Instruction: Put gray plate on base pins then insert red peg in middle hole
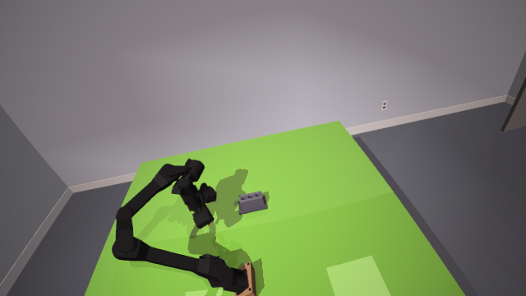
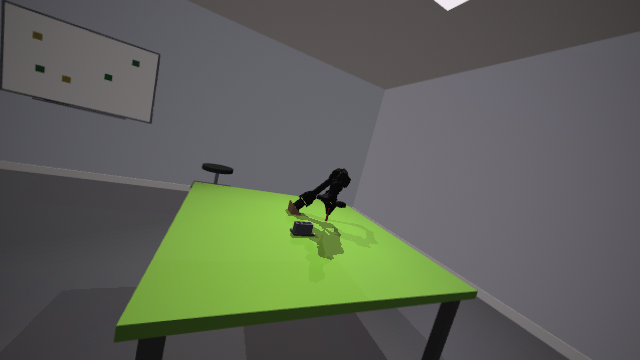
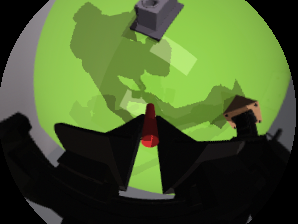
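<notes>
Right now my gripper tip is 18 cm to the left of the gray plate, 8 cm short of it and 4 cm above it. Also, from my gripper tip: red peg (right at my gripper tip); then base (18 cm to the right, 8 cm below, 8 cm ahead).
</notes>
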